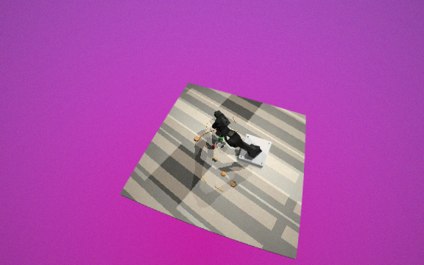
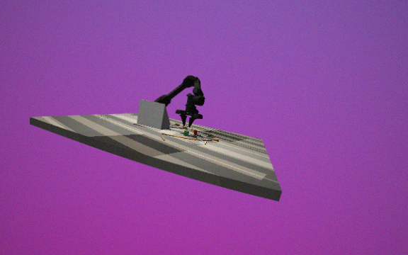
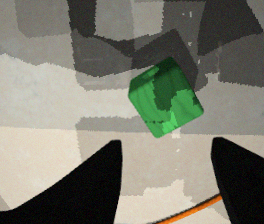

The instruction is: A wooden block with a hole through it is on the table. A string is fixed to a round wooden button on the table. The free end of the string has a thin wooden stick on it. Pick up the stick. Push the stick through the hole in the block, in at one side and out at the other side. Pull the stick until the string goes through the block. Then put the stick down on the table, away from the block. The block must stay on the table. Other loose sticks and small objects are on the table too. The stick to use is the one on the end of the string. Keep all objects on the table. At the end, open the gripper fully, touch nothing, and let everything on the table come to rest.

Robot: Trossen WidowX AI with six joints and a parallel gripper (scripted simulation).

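Right now my gripper tip is 1 cm short of the green block, 1 cm to the right of it and 4 cm above it. The rest, counted from my gripper tip: thin wooden stick (7 cm behind, 11 cm to the right, 6 cm below); then red object (5 cm ahead, 11 cm to the left, 4 cm below); then round wooden button (21 cm ahead, 6 cm to the left, 5 cm below).
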